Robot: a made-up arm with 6 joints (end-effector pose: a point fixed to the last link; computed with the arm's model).
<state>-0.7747 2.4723 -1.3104 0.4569 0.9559 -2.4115</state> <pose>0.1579 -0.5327 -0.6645 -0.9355 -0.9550 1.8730</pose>
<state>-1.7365 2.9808 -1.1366 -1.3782 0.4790 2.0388</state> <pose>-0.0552 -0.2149 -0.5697 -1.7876 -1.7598 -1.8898</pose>
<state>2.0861 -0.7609 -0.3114 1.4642 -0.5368 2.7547</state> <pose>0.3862 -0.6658 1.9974 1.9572 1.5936 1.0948</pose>
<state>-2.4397 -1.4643 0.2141 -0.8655 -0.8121 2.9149</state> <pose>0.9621 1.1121 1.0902 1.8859 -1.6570 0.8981</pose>
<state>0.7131 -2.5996 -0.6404 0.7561 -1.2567 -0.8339</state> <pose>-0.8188 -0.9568 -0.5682 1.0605 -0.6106 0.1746</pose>
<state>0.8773 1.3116 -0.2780 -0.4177 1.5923 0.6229</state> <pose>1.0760 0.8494 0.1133 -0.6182 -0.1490 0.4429</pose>
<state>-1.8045 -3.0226 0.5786 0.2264 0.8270 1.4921</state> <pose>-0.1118 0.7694 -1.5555 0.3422 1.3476 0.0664</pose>
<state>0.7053 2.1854 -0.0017 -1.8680 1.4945 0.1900</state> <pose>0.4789 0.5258 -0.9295 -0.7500 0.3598 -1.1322</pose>
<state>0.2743 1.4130 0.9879 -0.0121 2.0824 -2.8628</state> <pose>2.1266 0.2465 0.2815 -2.1187 0.0486 -2.2960</pose>
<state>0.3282 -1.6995 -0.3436 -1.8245 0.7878 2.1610</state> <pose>-1.0937 -0.2799 0.6018 0.3595 -0.8957 -0.4891</pose>
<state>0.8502 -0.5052 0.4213 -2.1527 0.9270 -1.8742</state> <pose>-0.2696 -0.0898 2.0000 -1.7871 -0.2411 -0.1277</pose>
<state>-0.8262 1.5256 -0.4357 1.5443 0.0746 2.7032</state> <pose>1.1440 -1.2057 -0.2373 -1.9389 -0.6714 2.2848</pose>
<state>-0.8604 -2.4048 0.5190 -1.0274 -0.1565 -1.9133</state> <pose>-1.1629 1.0717 -0.5025 0.2193 -0.3464 2.0928</pose>
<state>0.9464 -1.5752 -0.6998 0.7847 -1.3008 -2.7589</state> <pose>-0.6475 -1.2572 0.9345 2.2357 0.3146 -0.1753</pose>
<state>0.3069 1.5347 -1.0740 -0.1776 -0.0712 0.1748</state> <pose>1.0998 0.0350 0.1689 -0.3926 2.6538 0.0974</pose>
